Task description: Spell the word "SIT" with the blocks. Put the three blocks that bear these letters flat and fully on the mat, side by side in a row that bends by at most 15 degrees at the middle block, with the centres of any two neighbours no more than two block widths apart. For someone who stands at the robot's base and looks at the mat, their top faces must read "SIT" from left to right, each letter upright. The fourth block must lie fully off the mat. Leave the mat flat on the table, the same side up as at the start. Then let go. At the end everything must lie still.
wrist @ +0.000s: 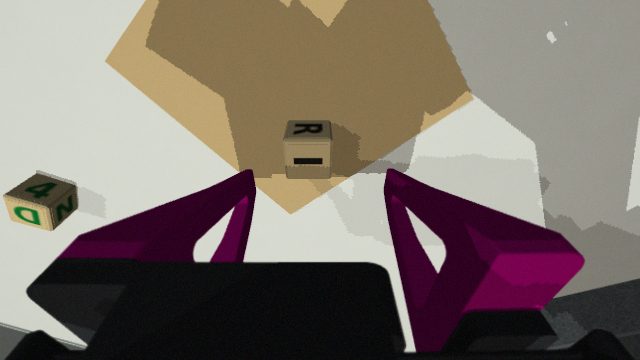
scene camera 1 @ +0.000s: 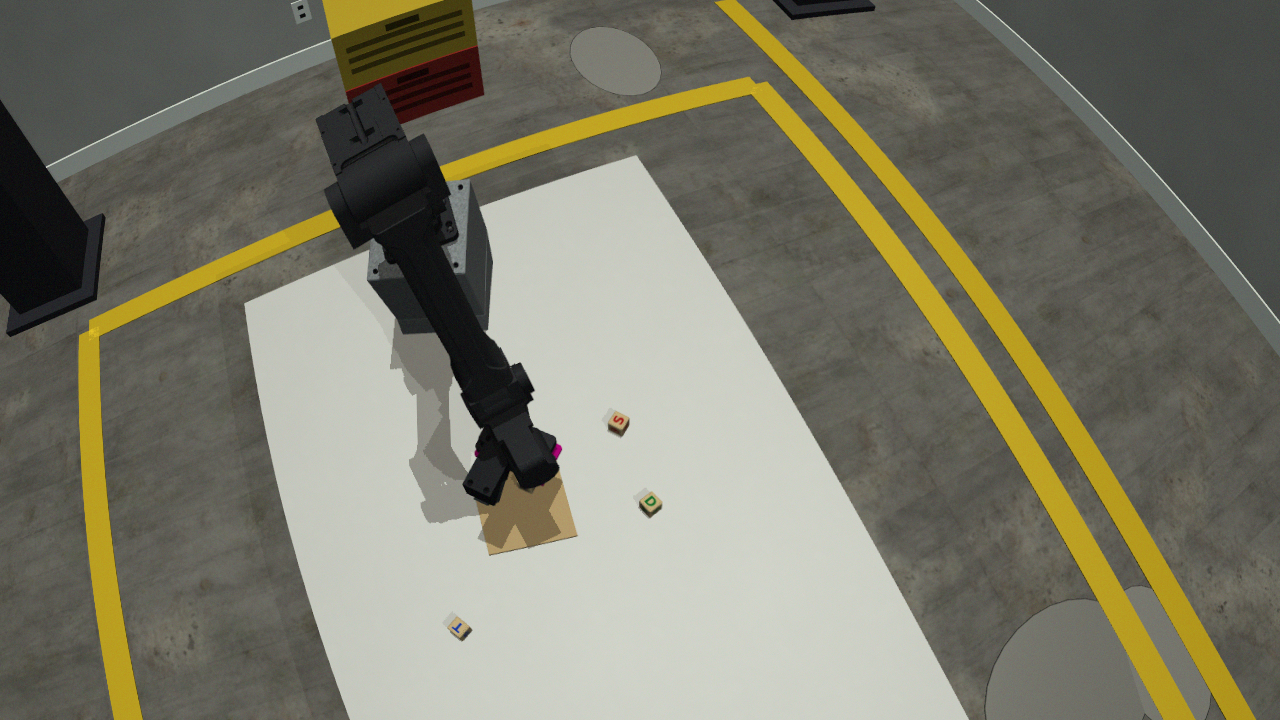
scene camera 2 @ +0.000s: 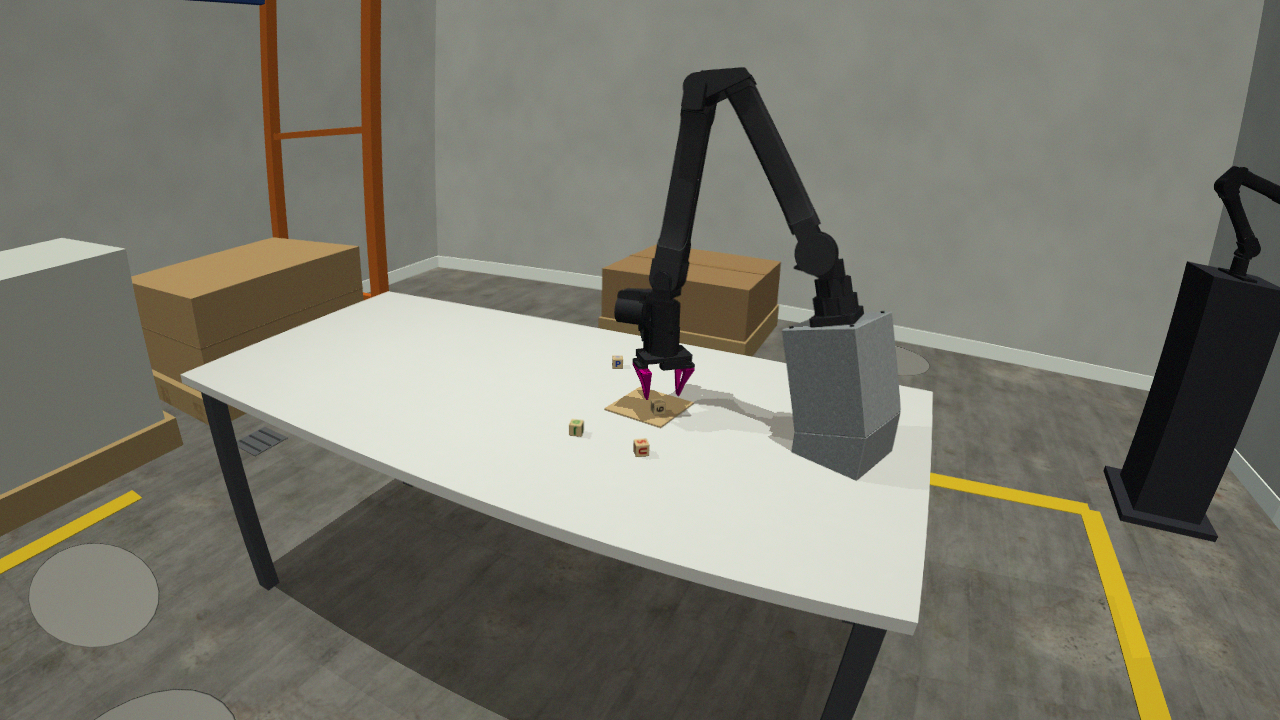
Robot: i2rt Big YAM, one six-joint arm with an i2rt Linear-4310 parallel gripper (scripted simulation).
Labels:
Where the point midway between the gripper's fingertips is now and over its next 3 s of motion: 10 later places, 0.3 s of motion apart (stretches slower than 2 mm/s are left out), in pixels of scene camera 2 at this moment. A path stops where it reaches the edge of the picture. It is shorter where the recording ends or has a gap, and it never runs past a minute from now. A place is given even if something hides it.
My gripper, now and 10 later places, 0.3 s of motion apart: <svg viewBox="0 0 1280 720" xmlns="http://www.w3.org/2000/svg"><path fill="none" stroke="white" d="M662 397L658 378L659 372L659 372L658 374L658 378L657 383L657 389L657 393L657 395L658 396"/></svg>

